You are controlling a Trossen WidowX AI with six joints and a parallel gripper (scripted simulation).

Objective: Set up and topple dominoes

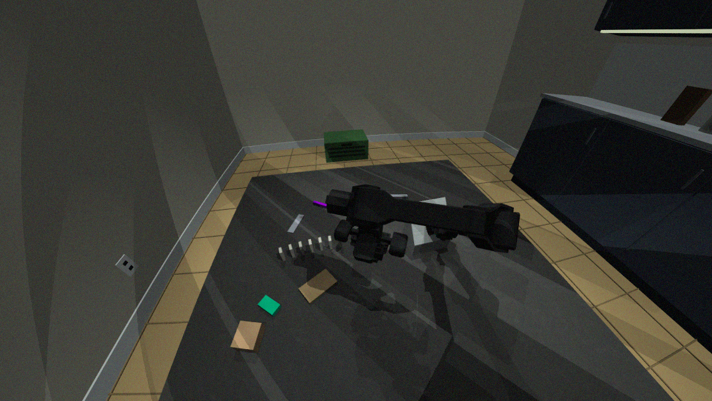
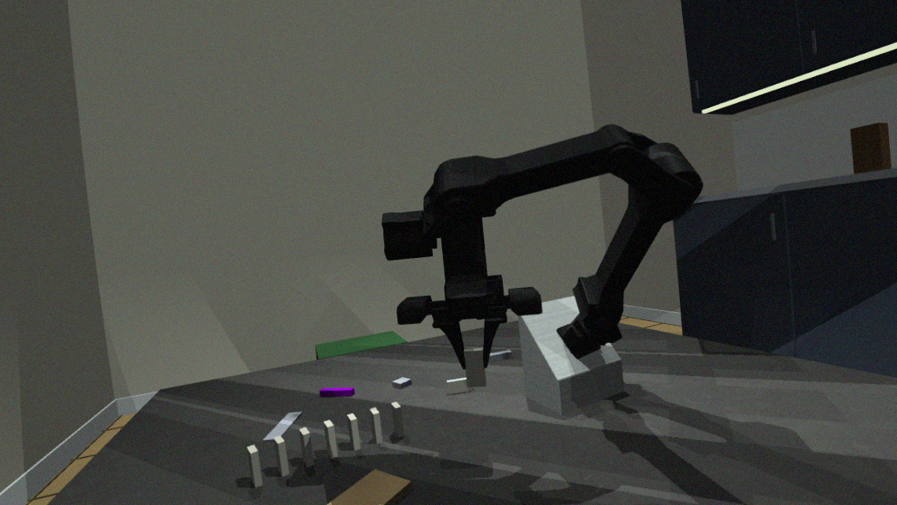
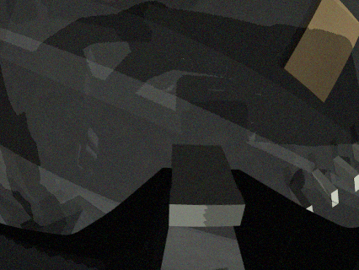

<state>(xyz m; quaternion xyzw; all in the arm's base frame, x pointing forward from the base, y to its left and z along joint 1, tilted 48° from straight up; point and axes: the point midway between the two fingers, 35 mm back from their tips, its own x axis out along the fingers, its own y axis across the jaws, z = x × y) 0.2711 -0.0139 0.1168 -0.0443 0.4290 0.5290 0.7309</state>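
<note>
My gripper tip is 380 mm to the left of the small grey block, 130 mm above it and 40 mm past it. From my gripper tip the other things lie so: tan box 380 mm ahead, 120 mm below, 90 mm to the left; green block 330 mm ahead, 130 mm below, 10 mm to the left; tan flat board 170 mm ahead, 130 mm below, 20 mm to the right.
</note>
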